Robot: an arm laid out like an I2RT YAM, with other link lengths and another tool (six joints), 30 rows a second.
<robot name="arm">
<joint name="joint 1" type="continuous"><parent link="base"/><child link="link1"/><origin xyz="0 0 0.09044"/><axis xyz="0 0 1"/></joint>
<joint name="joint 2" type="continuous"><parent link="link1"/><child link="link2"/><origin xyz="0.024 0.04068 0.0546"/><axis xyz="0 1 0"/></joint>
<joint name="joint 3" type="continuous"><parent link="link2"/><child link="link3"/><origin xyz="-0.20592 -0.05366 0"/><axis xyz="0 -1 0"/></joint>
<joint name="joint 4" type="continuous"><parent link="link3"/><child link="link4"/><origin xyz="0.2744 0.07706 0.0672"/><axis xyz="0 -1 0"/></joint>
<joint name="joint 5" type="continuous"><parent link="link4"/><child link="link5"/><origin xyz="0.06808 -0.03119 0.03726"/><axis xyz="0 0 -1"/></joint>
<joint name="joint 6" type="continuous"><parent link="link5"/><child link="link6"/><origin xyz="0.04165 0 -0.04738"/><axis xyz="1 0 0"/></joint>
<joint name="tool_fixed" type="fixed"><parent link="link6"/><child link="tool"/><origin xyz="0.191 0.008 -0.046" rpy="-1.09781 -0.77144 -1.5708"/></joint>
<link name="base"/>
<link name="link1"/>
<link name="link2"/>
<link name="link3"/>
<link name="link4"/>
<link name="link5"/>
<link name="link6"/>
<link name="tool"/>
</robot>
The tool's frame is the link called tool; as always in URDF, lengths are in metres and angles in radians. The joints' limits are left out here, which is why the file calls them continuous.
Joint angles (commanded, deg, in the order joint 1, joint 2, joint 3, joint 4, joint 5, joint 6), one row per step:
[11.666 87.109 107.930 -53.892 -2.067 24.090]
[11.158 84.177 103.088 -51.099 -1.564 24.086]
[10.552 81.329 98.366 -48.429 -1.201 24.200]
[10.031 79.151 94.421 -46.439 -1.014 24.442]
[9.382 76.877 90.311 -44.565 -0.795 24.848]
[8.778 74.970 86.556 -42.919 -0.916 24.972]
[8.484 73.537 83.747 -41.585 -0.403 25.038]
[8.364 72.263 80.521 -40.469 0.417 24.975]
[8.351 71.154 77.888 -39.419 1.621 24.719]
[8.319 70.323 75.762 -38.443 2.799 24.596]
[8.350 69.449 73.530 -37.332 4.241 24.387]
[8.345 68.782 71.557 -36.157 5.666 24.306]
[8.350 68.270 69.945 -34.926 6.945 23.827]
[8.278 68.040 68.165 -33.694 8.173 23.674]
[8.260 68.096 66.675 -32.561 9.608 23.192]
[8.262 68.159 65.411 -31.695 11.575 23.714]
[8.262 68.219 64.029 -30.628 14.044 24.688]
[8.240 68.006 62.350 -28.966 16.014 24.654]
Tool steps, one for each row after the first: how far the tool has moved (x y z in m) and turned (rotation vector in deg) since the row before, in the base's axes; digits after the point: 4 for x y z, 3 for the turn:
[-0.0001 -0.0063 -0.0053 -0.094 -0.920 -0.929]
[-0.0004 -0.0065 -0.0060 0.057 -0.797 -0.975]
[-0.0010 -0.0051 -0.0079 0.147 -0.195 -0.806]
[-0.0017 -0.0062 -0.0094 0.236 0.008 -1.046]
[-0.0020 -0.0046 -0.0106 0.134 0.228 -0.565]
[-0.0010 -0.0046 -0.0078 -0.215 0.011 -0.766]
[-0.0024 -0.0047 -0.0138 -0.603 0.756 -0.784]
[-0.0016 -0.0055 -0.0105 -0.922 0.348 -0.892]
[-0.0007 -0.0053 -0.0085 -0.781 0.213 -0.955]
[-0.0007 -0.0059 -0.0086 -0.990 0.118 -1.063]
[0.0002 -0.0060 -0.0076 -0.861 0.013 -1.151]
[0.0009 -0.0054 -0.0055 -1.077 -0.237 -0.802]
[0.0007 -0.0056 -0.0089 -0.843 0.218 -1.014]
[0.0009 -0.0062 -0.0090 -1.251 0.311 -0.946]
[0.0006 -0.0076 -0.0076 -0.727 0.263 -1.913]
[0.0009 -0.0094 -0.0074 -0.638 0.068 -2.571]
[0.0013 -0.0081 -0.0060 -1.110 -0.350 -1.623]

